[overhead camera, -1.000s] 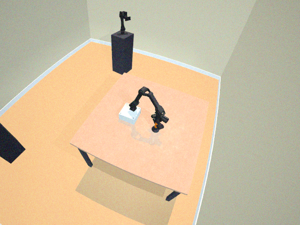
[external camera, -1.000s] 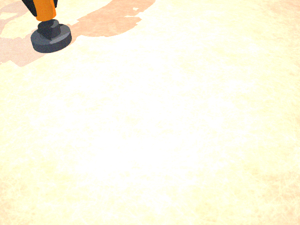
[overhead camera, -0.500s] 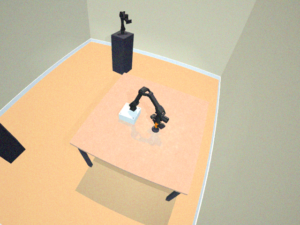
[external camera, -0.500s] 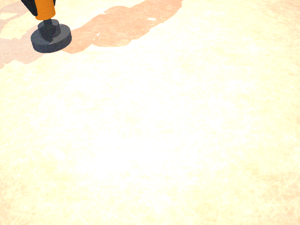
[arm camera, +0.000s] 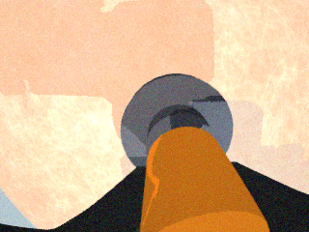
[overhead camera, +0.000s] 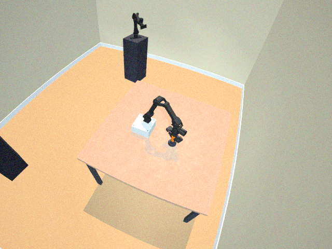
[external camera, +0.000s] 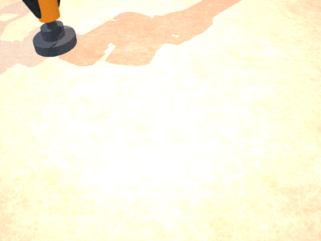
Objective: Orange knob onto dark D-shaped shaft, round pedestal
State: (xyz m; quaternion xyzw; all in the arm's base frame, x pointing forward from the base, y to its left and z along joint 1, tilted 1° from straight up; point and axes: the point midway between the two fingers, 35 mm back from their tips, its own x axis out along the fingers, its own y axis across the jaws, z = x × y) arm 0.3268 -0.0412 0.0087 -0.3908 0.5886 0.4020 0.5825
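Now: gripper tip 20 mm below the orange knob. From my gripper tip the other things lie so: round pedestal (40 mm below).
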